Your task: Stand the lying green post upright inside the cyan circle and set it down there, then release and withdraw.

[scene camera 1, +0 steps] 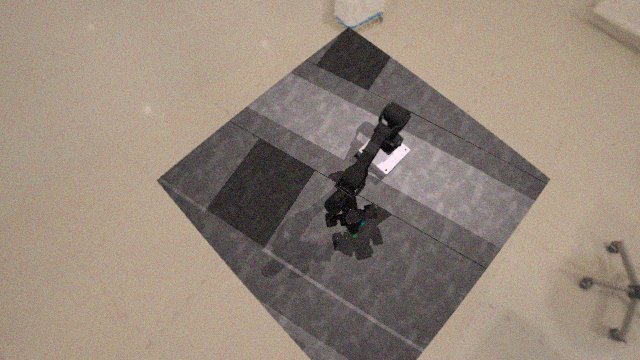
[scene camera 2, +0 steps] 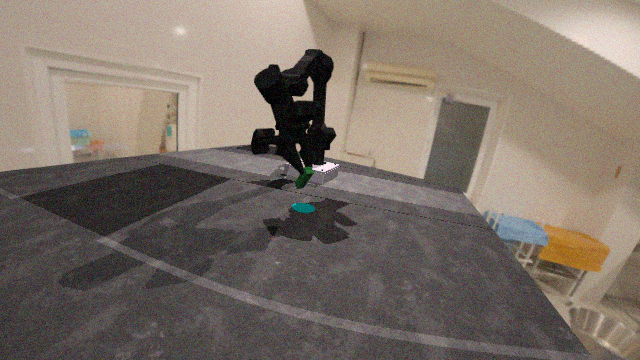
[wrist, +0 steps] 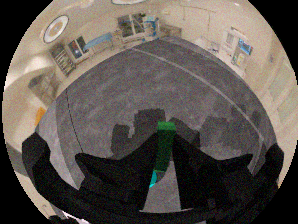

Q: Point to a green post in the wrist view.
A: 165, 131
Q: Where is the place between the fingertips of the gripper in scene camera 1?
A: At 354, 233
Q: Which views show the gripper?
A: Scene camera 1, scene camera 2 and the wrist view: all of them.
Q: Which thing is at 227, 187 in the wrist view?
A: The gripper.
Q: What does the gripper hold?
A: A green post.
